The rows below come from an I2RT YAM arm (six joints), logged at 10 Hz.
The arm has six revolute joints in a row. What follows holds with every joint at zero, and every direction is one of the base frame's.
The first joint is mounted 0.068 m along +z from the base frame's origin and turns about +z.
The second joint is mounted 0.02 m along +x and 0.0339 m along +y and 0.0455 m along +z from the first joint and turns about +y.
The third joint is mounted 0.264 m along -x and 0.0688 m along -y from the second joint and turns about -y.
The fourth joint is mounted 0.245 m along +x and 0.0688 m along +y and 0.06 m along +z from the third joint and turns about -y.
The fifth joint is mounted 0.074 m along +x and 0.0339 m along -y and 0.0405 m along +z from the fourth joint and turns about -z.
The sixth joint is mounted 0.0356 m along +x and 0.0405 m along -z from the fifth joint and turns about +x.
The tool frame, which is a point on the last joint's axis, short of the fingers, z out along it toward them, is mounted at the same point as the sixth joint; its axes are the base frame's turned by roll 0, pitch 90 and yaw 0 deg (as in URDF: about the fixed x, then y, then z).
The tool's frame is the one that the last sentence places.
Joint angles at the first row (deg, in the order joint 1, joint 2, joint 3, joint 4, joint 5, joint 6):
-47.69 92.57 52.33 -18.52 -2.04 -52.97
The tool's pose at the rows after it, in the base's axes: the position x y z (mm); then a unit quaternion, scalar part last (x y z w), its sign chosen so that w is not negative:
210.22 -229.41 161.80 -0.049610 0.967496 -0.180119 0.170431
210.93 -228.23 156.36 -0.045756 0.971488 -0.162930 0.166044
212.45 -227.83 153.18 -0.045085 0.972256 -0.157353 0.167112
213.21 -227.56 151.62 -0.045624 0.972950 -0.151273 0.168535
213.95 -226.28 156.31 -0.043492 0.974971 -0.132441 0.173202
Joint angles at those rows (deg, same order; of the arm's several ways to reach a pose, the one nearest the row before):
-47.72 93.52 51.60 -19.43 -1.96 -53.09
-47.56 94.54 51.72 -20.40 -2.62 -52.33
-47.34 95.17 51.68 -20.12 -3.00 -51.95
-47.27 95.54 51.76 -20.27 -3.54 -51.82
-47.20 95.25 52.92 -23.00 -5.22 -51.17

